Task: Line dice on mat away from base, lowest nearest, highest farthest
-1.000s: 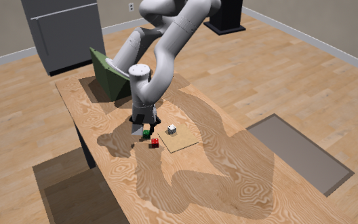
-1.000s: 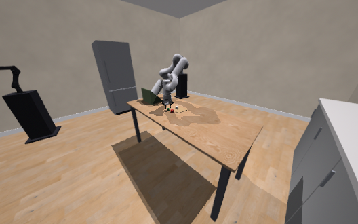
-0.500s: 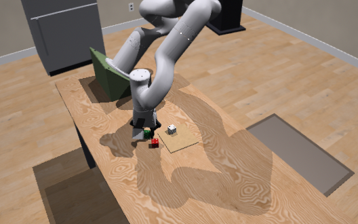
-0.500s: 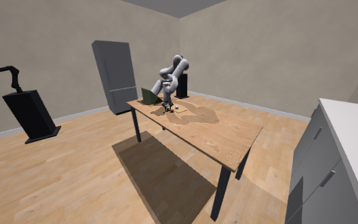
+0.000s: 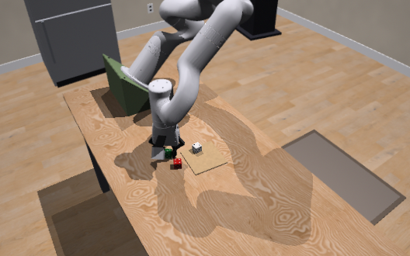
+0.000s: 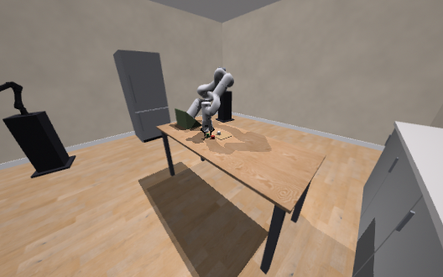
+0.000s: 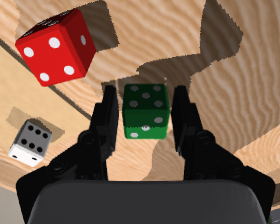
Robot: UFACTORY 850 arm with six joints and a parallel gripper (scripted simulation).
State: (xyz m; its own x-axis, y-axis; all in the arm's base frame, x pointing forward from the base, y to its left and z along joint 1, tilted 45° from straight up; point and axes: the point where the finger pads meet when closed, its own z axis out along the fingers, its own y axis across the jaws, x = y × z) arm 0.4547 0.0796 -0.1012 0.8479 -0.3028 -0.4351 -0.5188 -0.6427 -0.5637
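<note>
Right now the green die is 1 cm below my hand. Also, from my hand: tan mat (13 cm to the left, 7 cm ahead, 2 cm below); red die (7 cm ahead, 1 cm to the left, 1 cm below); white die (12 cm to the left, 2 cm ahead).
</note>
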